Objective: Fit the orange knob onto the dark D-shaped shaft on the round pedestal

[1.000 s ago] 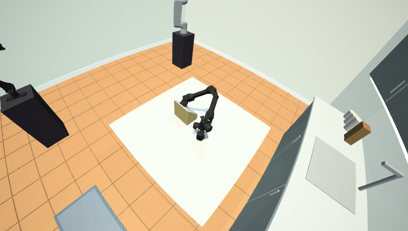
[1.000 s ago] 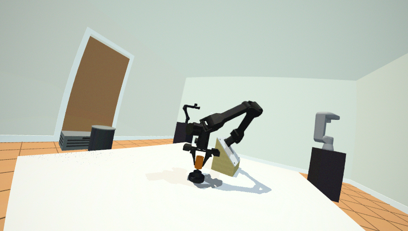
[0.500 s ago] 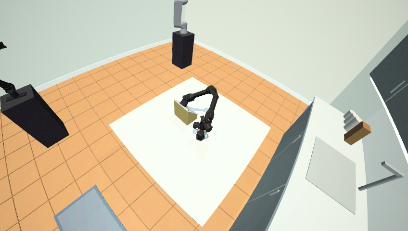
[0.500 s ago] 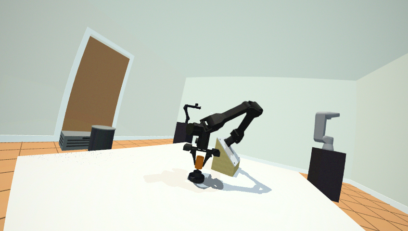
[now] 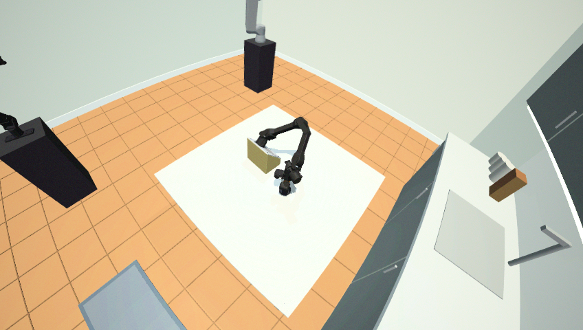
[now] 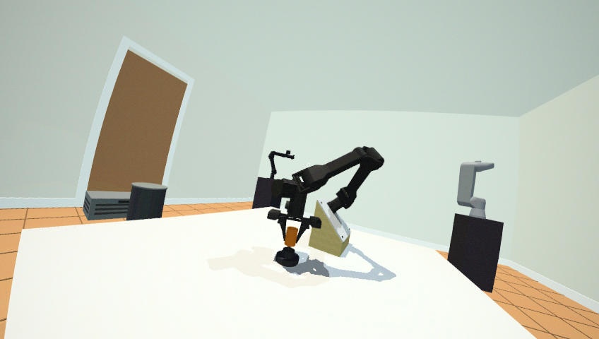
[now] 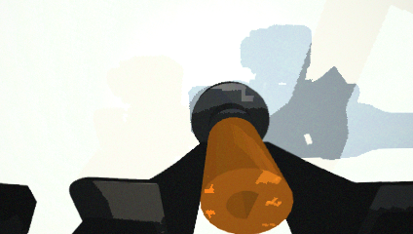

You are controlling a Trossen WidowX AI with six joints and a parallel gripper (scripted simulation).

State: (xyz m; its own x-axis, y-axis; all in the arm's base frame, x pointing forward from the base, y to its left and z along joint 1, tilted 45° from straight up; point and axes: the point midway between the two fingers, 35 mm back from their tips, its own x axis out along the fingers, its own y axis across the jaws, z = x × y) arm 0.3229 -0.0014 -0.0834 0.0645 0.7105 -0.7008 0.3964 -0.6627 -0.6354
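Now: the orange knob 20 mm above my gripper tip. Also, from my gripper tip: dark round pedestal: 40 mm below.
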